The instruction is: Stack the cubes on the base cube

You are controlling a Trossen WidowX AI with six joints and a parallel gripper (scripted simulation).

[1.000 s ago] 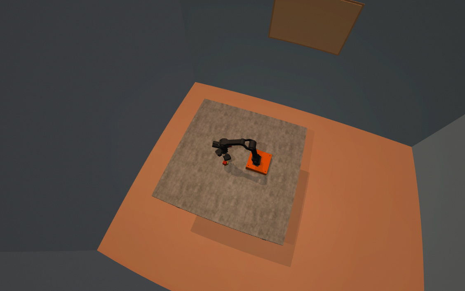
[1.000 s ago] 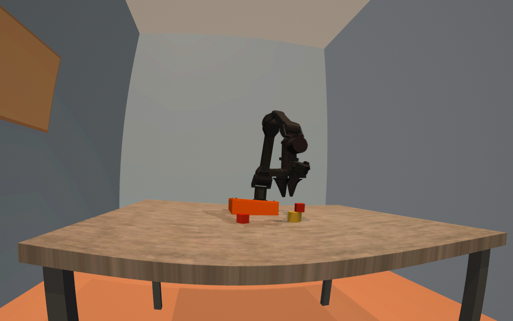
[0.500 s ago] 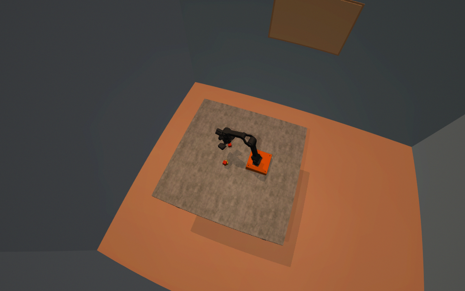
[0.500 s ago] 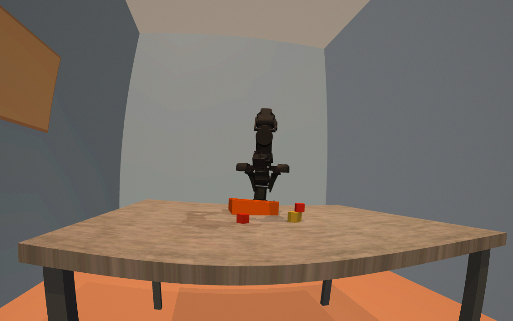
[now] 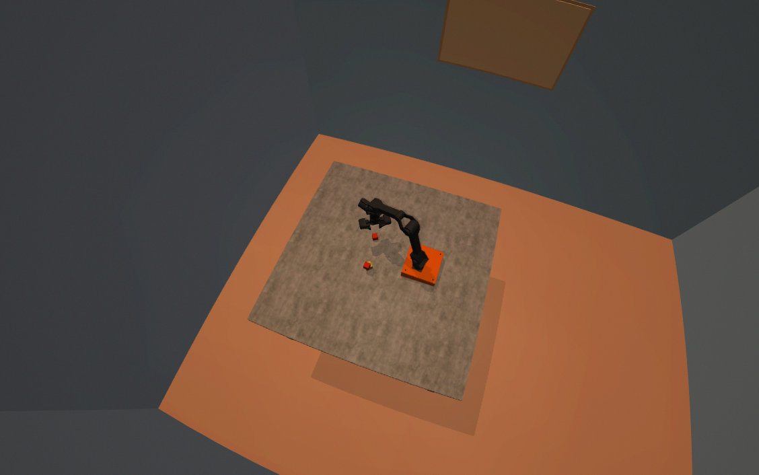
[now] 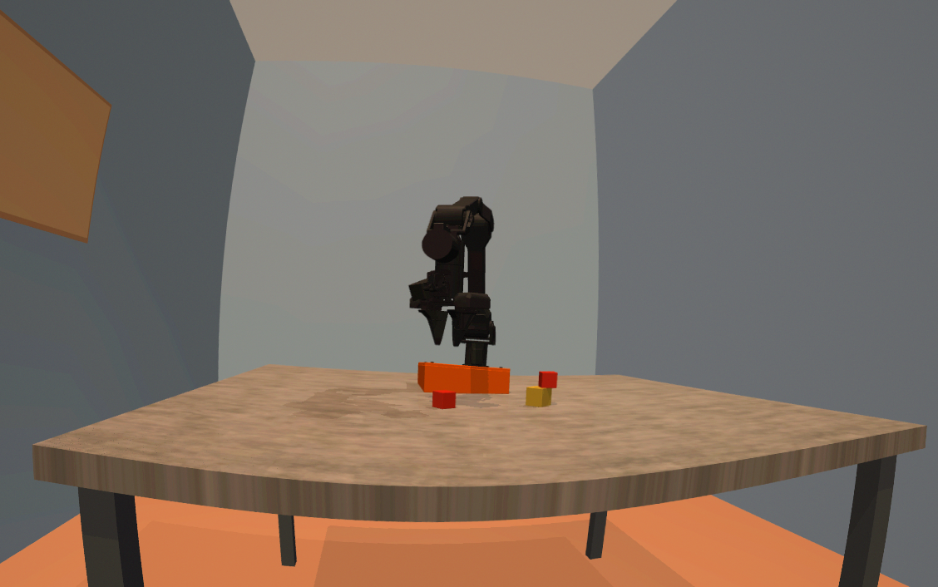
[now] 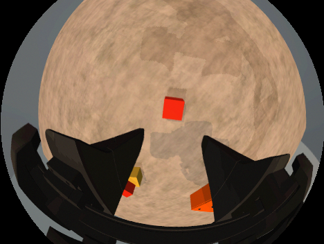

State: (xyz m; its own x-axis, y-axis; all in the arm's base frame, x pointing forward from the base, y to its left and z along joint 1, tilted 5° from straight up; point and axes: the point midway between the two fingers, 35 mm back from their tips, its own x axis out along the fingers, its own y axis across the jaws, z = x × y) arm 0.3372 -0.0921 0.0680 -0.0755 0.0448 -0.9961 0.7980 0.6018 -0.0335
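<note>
Right now my gripper tip is 20 cm to the right of the yellow cube, 10 cm above it and 5 cm past it.
</note>
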